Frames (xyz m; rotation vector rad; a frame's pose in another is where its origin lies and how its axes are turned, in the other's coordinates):
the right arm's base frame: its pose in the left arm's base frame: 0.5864 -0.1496 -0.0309 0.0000 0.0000 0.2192
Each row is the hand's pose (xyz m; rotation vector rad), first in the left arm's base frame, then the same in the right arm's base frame.
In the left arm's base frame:
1: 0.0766 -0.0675 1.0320 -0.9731 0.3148 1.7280
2: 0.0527 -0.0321 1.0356 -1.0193 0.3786 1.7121
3: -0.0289 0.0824 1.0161 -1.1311 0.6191 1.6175
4: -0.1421 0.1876 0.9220 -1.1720 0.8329 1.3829
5: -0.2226 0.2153 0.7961 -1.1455 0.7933 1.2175
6: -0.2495 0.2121 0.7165 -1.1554 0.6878 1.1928
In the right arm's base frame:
1: -0.4797 0.1910 1.0629 -0.9037 0.4062 1.5285
2: -0.4954 0.2307 1.0665 -0.9416 0.4727 1.5153
3: -0.5501 0.3602 1.0470 -1.0255 0.7174 1.4299
4: -0.6377 0.4875 0.9529 -1.0471 0.9323 1.2030
5: -0.7103 0.5321 0.8270 -1.0292 0.8942 1.0350
6: -0.7372 0.5348 0.7474 -1.0507 0.7931 1.0076

